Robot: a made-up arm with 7 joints. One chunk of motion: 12 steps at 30 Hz.
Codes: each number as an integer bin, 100 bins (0 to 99) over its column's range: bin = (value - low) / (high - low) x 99, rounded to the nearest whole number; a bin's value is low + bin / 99 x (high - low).
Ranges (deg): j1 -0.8..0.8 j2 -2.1..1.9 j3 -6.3..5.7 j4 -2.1..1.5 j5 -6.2..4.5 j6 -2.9..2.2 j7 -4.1..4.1
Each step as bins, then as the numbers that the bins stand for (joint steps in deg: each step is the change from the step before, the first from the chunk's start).
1 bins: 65 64 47 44 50 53 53
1 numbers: 0.251 0.486 -0.603 -0.500 -0.796 -0.170 0.290
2 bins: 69 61 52 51 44 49 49
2 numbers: 0.315 0.365 0.003 -0.245 -1.444 -0.376 -0.041
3 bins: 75 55 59 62 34 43 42
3 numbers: 0.412 0.122 0.852 0.155 -2.525 -0.685 -0.621
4 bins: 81 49 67 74 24 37 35
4 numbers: 0.509 -0.120 1.821 0.591 -3.606 -0.994 -1.201
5 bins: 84 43 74 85 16 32 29
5 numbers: 0.558 -0.363 2.670 0.991 -4.471 -1.252 -1.698
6 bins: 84 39 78 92 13 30 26
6 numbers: 0.558 -0.524 3.155 1.245 -4.795 -1.355 -1.946
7 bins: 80 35 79 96 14 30 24
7 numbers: 0.493 -0.686 3.276 1.391 -4.687 -1.355 -2.112
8 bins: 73 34 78 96 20 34 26
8 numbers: 0.380 -0.726 3.155 1.391 -4.038 -1.148 -1.946
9 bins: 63 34 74 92 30 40 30
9 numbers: 0.218 -0.726 2.670 1.245 -2.958 -0.839 -1.615
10 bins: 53 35 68 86 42 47 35
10 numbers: 0.057 -0.686 1.942 1.027 -1.661 -0.479 -1.201
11 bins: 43 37 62 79 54 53 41
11 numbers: -0.105 -0.605 1.215 0.773 -0.364 -0.170 -0.704
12 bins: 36 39 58 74 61 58 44
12 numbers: -0.218 -0.524 0.730 0.591 0.393 0.088 -0.456
